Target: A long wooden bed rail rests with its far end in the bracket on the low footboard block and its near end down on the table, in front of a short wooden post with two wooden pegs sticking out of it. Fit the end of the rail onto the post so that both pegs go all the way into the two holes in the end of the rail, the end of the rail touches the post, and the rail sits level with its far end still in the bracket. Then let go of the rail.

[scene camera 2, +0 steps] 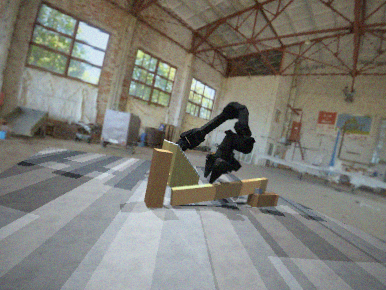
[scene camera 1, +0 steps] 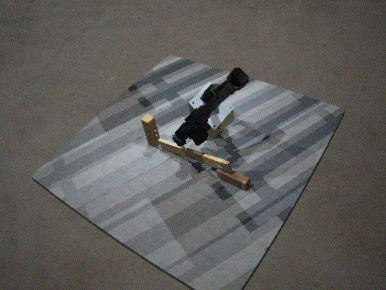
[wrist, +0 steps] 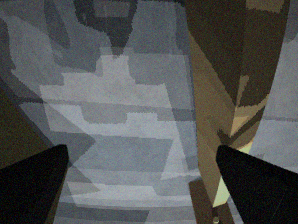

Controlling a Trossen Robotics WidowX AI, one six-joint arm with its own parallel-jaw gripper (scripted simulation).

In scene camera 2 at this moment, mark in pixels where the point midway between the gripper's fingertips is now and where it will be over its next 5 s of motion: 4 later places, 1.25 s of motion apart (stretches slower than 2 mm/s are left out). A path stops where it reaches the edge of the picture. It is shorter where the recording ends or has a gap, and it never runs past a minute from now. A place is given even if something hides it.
The gripper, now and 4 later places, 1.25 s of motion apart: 207,180; 195,187; 191,200; 190,198; 190,193
